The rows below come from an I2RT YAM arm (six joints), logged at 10 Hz.
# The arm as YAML. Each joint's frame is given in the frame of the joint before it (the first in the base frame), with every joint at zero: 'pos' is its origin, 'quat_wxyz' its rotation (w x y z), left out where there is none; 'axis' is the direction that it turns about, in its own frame. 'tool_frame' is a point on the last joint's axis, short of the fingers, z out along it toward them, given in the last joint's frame.
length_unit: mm
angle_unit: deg
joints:
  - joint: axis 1
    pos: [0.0, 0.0, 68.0]
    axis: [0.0, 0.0, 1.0]
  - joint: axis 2
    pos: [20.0, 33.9, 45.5]
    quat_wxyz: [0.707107, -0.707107, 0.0, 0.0]
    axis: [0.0, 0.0, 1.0]
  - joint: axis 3
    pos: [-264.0, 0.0, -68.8]
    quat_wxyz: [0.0, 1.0, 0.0, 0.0]
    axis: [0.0, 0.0, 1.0]
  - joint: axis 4
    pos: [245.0, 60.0, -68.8]
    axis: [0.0, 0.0, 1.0]
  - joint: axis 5
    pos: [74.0, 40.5, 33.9]
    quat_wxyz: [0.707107, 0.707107, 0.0, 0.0]
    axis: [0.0, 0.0, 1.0]
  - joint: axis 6
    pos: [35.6, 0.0, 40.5]
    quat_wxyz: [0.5, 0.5, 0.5, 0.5]
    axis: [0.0, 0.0, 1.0]
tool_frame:
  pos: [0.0, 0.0, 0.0]
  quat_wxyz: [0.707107, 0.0, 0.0, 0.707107]
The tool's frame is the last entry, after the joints.
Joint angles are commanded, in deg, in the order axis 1, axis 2, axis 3, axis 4, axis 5, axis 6. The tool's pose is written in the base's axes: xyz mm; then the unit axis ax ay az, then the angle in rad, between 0 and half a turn. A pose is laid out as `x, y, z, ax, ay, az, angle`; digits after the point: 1 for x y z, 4 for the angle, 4 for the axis.
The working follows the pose.
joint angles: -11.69, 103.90, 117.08, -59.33, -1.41, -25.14
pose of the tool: 376.4, -77.0, 405.0, -0.1212, 0.9860, -0.1147, 2.4097
Where each joint sits with the arm in this pose, in the base's axes (m; each line is computed from the numbers above, not from the rounded line before):
axis 1: 0.0000 0.0000 0.0680
axis 2: 0.0265 0.0291 0.1135
axis 3: 0.0746 -0.0511 0.3698
axis 4: 0.3088 -0.0293 0.4841
axis 5: 0.3807 -0.0788 0.4587
axis 6: 0.3764 -0.0770 0.4050
the tool: 0.3764 -0.0770 0.4050

